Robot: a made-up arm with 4 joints.
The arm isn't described. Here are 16 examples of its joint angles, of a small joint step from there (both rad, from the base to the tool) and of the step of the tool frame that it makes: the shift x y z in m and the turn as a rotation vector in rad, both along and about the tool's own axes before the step.
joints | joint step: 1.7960 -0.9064 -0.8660 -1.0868 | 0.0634 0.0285 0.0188 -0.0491
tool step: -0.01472 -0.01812 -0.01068 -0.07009 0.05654 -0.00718
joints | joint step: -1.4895 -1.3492 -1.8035 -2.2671 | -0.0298 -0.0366 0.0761 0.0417
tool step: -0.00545 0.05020 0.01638 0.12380 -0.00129 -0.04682
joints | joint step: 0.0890 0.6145 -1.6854 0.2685 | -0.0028 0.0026 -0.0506 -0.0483
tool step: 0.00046 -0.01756 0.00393 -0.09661 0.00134 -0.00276
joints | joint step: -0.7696 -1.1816 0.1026 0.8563 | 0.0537 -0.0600 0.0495 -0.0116
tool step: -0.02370 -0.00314 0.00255 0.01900 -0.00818 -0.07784
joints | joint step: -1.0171 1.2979 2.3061 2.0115 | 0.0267 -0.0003 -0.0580 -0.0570
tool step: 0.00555 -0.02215 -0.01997 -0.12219 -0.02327 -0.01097
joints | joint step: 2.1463 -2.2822 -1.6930 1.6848 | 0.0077 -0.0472 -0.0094 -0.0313
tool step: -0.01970 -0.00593 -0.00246 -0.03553 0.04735 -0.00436
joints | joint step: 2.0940 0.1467 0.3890 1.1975 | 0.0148 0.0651 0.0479 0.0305
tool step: 0.01878 0.00940 0.00989 0.06381 0.00621 0.06487
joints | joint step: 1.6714 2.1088 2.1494 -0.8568 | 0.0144 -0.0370 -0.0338 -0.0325
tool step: -0.02720 -0.01681 -0.00097 -0.05914 0.02324 -0.03140
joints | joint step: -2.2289 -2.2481 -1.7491 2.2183 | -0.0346 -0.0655 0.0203 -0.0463
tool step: -0.03271 -0.02157 0.00290 -0.04855 0.07036 -0.00529
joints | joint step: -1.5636 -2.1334 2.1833 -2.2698 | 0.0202 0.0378 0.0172 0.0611
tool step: 0.03489 0.03400 0.01001 0.08874 -0.03695 -0.01906
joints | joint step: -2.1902 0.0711 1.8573 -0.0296 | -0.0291 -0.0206 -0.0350 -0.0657
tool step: -0.01008 -0.02093 -0.01193 -0.07165 -0.00596 -0.01980
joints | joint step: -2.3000 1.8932 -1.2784 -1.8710 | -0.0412 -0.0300 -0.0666 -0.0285
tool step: 0.00308 -0.03989 -0.00305 -0.10755 -0.03214 0.03757
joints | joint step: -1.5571 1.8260 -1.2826 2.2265 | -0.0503 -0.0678 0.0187 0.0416
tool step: -0.00213 0.00791 0.01139 0.04922 -0.00251 -0.08366
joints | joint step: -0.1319 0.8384 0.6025 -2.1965 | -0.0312 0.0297 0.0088 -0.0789
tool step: 0.00191 -0.00586 0.00426 -0.04958 0.02520 -0.02828
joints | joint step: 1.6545 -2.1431 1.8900 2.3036 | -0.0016 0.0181 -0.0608 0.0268
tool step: 0.01023 -0.00346 -0.01653 -0.03485 0.00808 -0.01626
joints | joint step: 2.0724 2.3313 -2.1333 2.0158 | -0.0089 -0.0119 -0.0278 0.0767
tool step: -0.00463 0.01339 -0.00330 0.04280 0.01245 -0.00535
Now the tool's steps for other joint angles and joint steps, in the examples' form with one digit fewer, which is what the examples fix.
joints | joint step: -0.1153 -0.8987 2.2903 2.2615 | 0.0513 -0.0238 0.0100 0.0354
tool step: -0.0244 0.0061 -0.0121 0.0139 0.0369 0.0291
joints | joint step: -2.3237 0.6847 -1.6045 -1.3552 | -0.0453 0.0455 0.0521 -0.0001
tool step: -0.0051 0.0293 -0.0023 0.0864 0.0506 0.0194
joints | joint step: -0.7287 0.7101 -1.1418 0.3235 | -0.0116 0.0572 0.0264 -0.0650
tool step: 0.0193 -0.0121 -0.0062 -0.0300 -0.0325 -0.0477
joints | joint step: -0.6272 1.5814 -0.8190 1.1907 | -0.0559 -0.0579 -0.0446 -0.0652
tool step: -0.0194 -0.0202 -0.0054 -0.1087 0.0376 -0.0712
